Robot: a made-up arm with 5 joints.
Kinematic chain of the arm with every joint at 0, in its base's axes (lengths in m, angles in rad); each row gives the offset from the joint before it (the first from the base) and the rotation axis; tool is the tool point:
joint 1: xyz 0 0 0.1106 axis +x
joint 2: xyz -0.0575 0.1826 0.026 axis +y
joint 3: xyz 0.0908 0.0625 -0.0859 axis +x
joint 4: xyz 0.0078 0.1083 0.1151 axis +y
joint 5: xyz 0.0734 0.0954 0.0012 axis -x
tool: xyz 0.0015 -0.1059 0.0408
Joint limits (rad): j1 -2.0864..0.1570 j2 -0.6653..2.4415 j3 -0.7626..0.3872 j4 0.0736..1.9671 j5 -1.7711..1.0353
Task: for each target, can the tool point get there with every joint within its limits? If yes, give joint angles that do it. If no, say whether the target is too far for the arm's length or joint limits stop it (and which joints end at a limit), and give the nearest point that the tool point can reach.
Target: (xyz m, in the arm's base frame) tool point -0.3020 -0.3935 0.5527
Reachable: no: joint limits stop it (at a limit: joint 1, joint 2, joint 3) | nearest point -0.1112 -0.3092 -0.0447 | short by 0.633 m
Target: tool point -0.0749 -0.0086 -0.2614
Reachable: yes | joints -1.2274 1.4185 -0.0115 0.3124 -0.8231
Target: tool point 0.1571 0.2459 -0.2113
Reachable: yes | joints -0.8627 -0.0521 -0.2183 1.3853 0.7092
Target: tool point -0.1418 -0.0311 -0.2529
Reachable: yes | joints -1.3351 1.9588 0.2365 1.6354 0.2714
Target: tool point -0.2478 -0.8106 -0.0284
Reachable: no: too far | nearest point -0.1344 -0.4220 -0.1439 | short by 0.421 m
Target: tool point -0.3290 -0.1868 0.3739
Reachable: no: joint limits stop it (at a limit: joint 1, joint 2, joint 3, joint 4) | nearest point -0.1334 -0.2745 -0.0539 | short by 0.478 m
